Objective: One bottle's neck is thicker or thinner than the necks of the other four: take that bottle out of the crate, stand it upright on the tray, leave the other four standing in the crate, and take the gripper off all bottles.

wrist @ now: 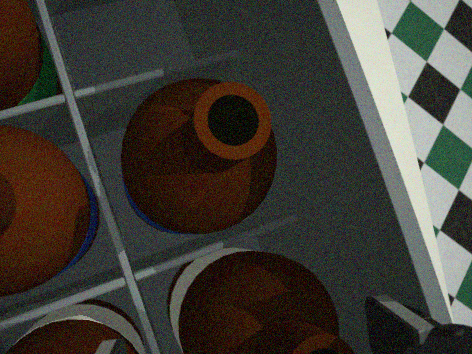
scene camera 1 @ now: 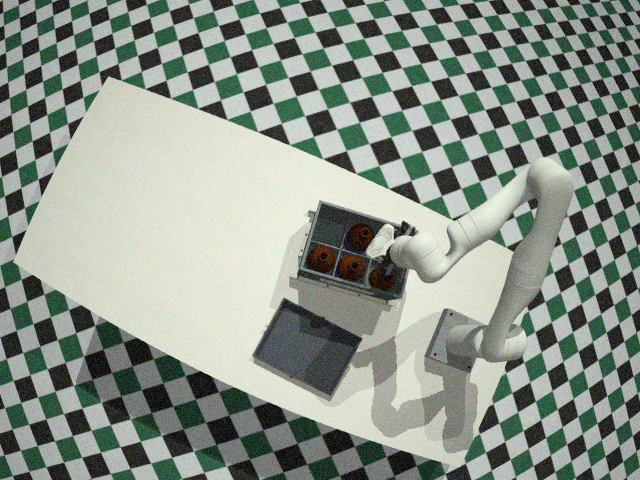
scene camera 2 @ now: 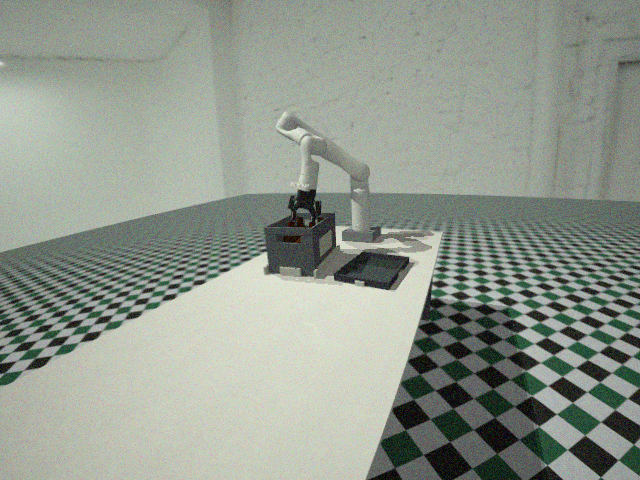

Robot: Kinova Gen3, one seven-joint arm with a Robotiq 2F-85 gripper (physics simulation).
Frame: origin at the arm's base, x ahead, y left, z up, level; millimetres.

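Seen in the pictures: gripper, between the fingertips: [wrist: 250, 344] [scene camera 2: 302, 222]; arm's base, origin of its link: [scene camera 1: 459, 340] [scene camera 2: 361, 229].
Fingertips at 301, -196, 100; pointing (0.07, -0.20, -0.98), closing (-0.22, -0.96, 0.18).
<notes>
Offsets run from my fingertips to a thing's top centre, as dx, dy, dz. "spot": to the spot under its first point. Level surfaces: height alone.
The dark grey crate {+76, +31, +30} [scene camera 1: 337, 283] [scene camera 2: 294, 252] [wrist: 362, 105] stands on the white table {dz -145} [scene camera 1: 175, 214]. Brown bottles stand upright in its cells: one in the far middle cell {spot: +82, -8, -3} [scene camera 1: 360, 236] [wrist: 175, 182] with its open neck showing, and three in the near row {spot: +166, +74, +18} [scene camera 1: 322, 257] [scene camera 1: 350, 267] [scene camera 1: 382, 277]. My gripper [scene camera 1: 396, 250] [scene camera 2: 304, 219] is open. It hangs over the far cell nearest the arm, just above a white-labelled bottle {spot: +7, -12, -21} [wrist: 256, 302] that the wrist hides in the overhead view. One dark finger [wrist: 389, 324] shows at the wrist view's corner. The far cell away from the arm holds nothing. The grey tray {spot: +142, +319, -140} [scene camera 1: 304, 348] [scene camera 2: 372, 269] holds nothing.
The tray lies right beside the crate's near long side. The arm's base [scene camera 1: 449, 340] [scene camera 2: 361, 233] is bolted to the table next to both. A checkered floor surrounds the table.
</notes>
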